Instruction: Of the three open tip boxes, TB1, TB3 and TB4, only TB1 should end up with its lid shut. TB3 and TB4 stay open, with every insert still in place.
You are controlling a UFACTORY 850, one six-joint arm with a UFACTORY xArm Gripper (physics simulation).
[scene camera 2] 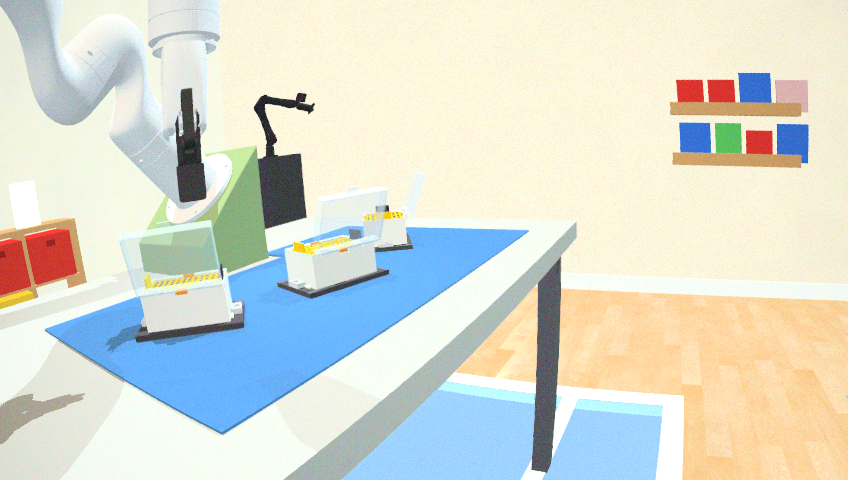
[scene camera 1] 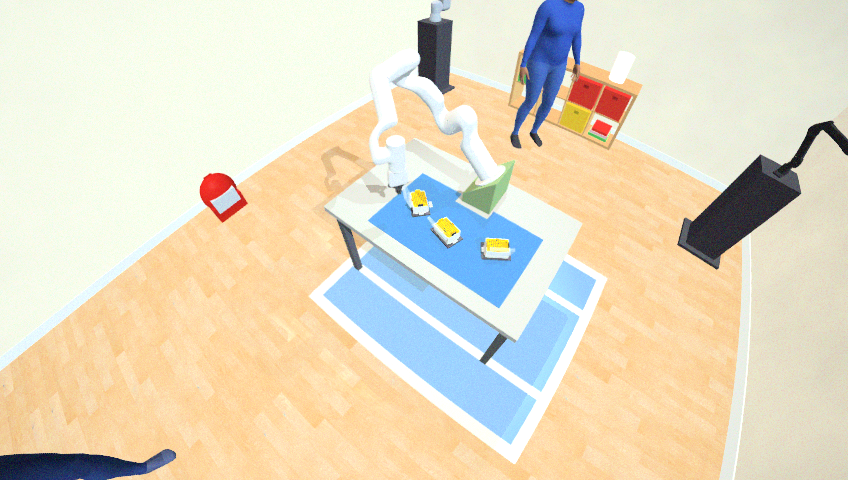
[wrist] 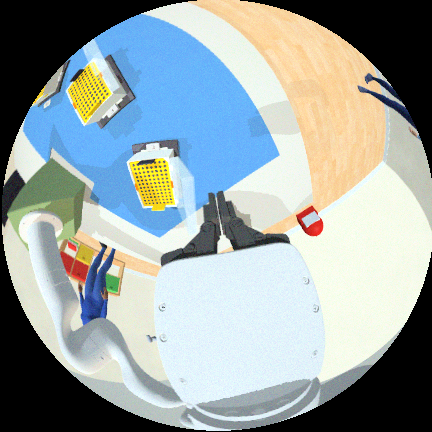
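Note:
TB1 (scene camera 1: 420,209) (scene camera 2: 189,309) (wrist: 151,185) is a white tip box with its yellow insert in place; its clear lid (scene camera 2: 169,246) (wrist: 187,192) stands open. TB4 (scene camera 1: 447,233) (scene camera 2: 333,267) (wrist: 90,92), the middle box, has its lid open and its insert in place. TB3 (scene camera 1: 496,247) (scene camera 2: 389,231) is at the far end with its lid raised and yellow insert showing; part of it shows in the wrist view. My gripper (scene camera 1: 399,190) (scene camera 2: 191,193) (wrist: 216,200) is shut and empty, on the outer side of TB1's lid. In scene camera 2 its fingertips appear above the lid's top edge. The box labels are not readable.
The boxes stand on dark bases on a blue mat (scene camera 1: 476,279) (scene camera 2: 285,350) (wrist: 215,110) on the pale table (scene camera 1: 538,285) (scene camera 2: 416,356). The green wedge mount (scene camera 1: 487,199) (scene camera 2: 241,220) (wrist: 55,192) of my arm is at the table's rear side.

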